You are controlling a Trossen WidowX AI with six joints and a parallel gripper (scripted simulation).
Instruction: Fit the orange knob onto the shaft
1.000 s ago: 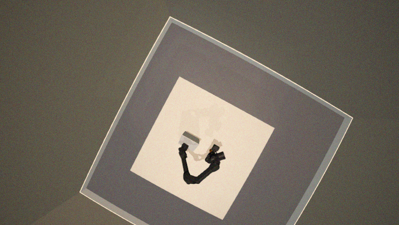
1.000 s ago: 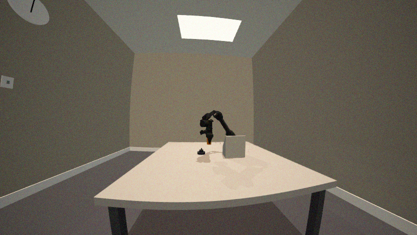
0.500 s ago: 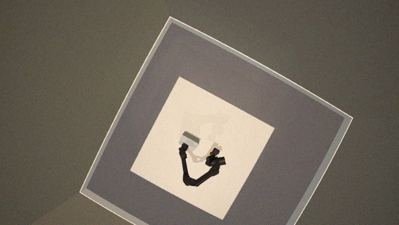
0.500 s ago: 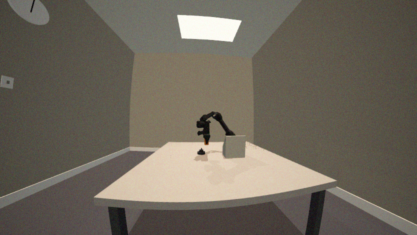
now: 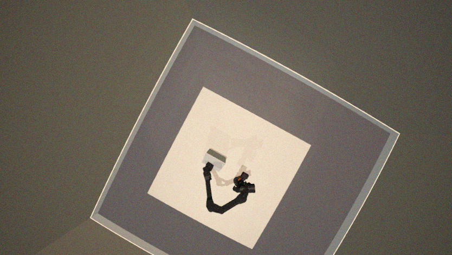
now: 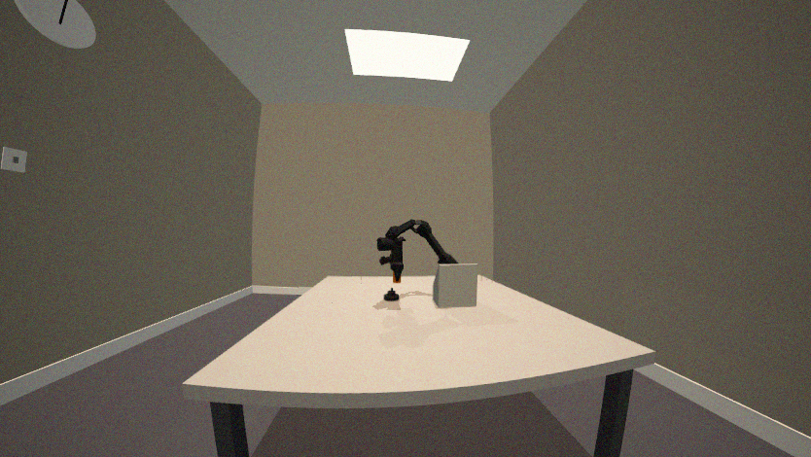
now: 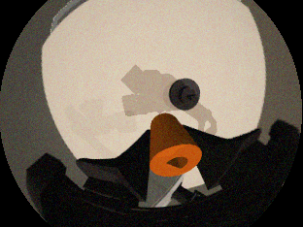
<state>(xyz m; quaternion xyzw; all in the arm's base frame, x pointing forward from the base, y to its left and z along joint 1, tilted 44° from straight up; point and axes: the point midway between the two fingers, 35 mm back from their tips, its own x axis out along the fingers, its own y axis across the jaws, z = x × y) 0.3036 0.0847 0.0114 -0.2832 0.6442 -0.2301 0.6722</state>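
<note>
The dark round pedestal is 30 mm ahead of my gripper tip, 70 mm to the right of it and 90 mm below it. The rest, counted from my gripper tip: orange knob 20 mm above.
</note>
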